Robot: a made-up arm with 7 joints. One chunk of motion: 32 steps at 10 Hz.
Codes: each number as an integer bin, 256 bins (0 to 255) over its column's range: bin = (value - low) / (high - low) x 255, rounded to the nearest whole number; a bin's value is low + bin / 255 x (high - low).
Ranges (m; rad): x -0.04..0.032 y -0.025..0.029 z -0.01..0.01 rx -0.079..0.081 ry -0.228..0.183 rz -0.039..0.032
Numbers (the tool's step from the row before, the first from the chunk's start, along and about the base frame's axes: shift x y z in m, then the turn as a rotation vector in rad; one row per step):
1: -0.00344 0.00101 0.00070 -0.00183 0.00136 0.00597
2: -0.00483 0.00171 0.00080 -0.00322 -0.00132 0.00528
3: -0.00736 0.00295 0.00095 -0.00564 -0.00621 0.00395
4: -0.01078 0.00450 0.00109 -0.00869 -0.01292 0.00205
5: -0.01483 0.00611 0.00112 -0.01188 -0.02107 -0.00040
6: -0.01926 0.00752 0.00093 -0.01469 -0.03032 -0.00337
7: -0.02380 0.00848 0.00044 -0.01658 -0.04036 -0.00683
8: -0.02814 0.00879 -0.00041 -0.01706 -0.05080 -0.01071
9: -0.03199 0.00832 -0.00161 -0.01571 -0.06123 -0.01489
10: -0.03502 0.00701 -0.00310 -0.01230 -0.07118 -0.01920
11: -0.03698 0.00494 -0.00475 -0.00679 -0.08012 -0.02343
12: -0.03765 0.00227 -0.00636 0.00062 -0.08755 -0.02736
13: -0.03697 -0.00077 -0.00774 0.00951 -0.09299 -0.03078
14: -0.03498 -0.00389 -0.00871 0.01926 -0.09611 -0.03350
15: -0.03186 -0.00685 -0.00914 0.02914 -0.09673 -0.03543
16: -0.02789 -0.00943 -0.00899 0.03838 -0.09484 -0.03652
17: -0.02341 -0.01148 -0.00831 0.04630 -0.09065 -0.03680
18: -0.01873 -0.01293 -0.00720 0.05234 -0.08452 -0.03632
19: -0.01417 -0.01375 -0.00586 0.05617 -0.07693 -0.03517
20: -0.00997 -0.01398 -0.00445 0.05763 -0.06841 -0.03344
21: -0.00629 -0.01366 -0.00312 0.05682 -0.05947 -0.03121
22: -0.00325 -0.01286 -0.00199 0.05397 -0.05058 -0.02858
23: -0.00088 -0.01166 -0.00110 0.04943 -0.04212 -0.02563
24: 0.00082 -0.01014 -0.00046 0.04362 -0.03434 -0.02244
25: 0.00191 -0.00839 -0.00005 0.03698 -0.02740 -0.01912
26: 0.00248 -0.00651 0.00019 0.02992 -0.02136 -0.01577
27: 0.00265 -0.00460 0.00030 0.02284 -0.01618 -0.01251
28: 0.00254 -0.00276 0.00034 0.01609 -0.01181 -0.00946
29: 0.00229 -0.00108 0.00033 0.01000 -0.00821 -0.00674
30: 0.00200 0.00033 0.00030 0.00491 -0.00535 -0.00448
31: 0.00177 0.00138 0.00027 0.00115 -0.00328 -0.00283
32: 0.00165 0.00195 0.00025 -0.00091 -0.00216 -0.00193
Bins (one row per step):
1: 129 123 136 123 142 162
2: 125 126 138 121 141 159
3: 116 132 140 117 138 154
4: 103 139 141 112 133 147
5: 89 147 142 107 128 139
6: 73 154 139 102 123 128
7: 57 158 133 99 116 116
8: 42 160 122 99 110 102
9: 28 157 107 101 103 87
10: 18 151 88 106 97 71
11: 11 141 67 115 92 56
12: 8 129 46 127 87 42
13: 11 114 29 141 84 30
14: 18 100 16 157 82 20
15: 29 86 11 172 81 13
16: 43 74 13 187 83 9
17: 59 64 22 200 85 8
18: 75 57 36 209 89 10
19: 91 53 53 215 94 14
20: 106 52 71 218 99 20
21: 119 54 88 216 105 28
22: 130 57 102 212 110 37
23: 139 63 113 205 115 48
24: 145 70 122 195 120 59
25: 148 78 127 185 124 71
26: 150 87 130 174 128 83
27: 151 96 131 162 131 95
28: 151 105 132 152 134 106
29: 150 113 132 142 136 116
30: 149 120 131 134 138 124
31: 148 125 131 128 139 130
32: 148 127 131 124 140 133

